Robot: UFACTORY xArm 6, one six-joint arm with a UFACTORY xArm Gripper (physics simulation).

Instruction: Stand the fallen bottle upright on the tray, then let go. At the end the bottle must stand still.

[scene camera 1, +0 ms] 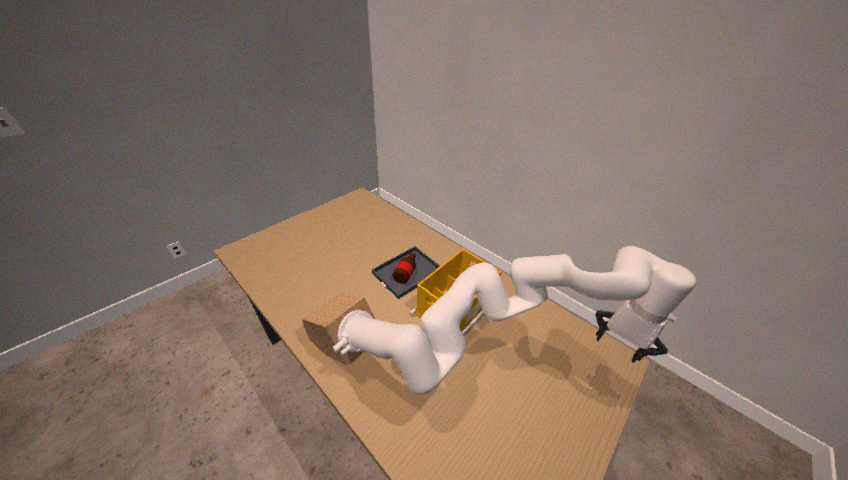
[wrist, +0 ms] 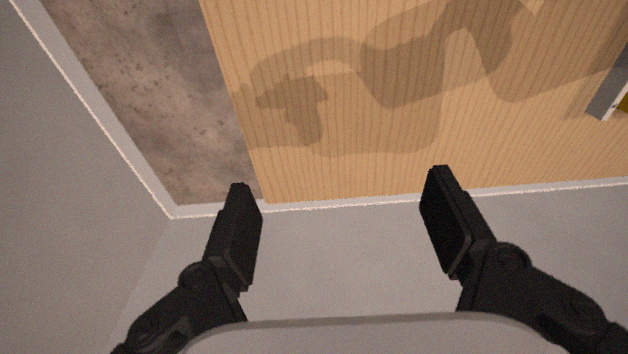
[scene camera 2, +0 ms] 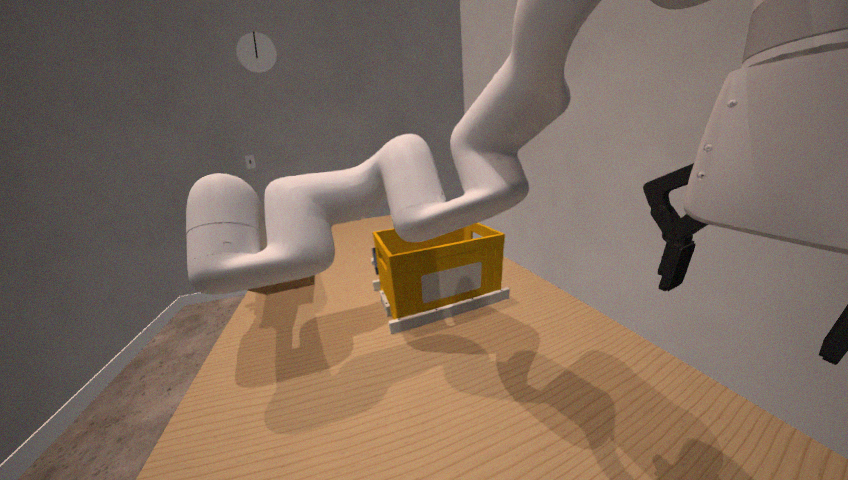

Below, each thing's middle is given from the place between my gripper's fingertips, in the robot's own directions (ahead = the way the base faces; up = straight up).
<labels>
My hand is 10 mm past the yellow crate (scene camera 2: 416, 277), 500 mm to the right of it and 160 mm above it. From my hand the other things lie so: dark grey tray (scene camera 1: 425, 265) (10 mm ahead, 780 mm to the left, 230 mm below).
</labels>
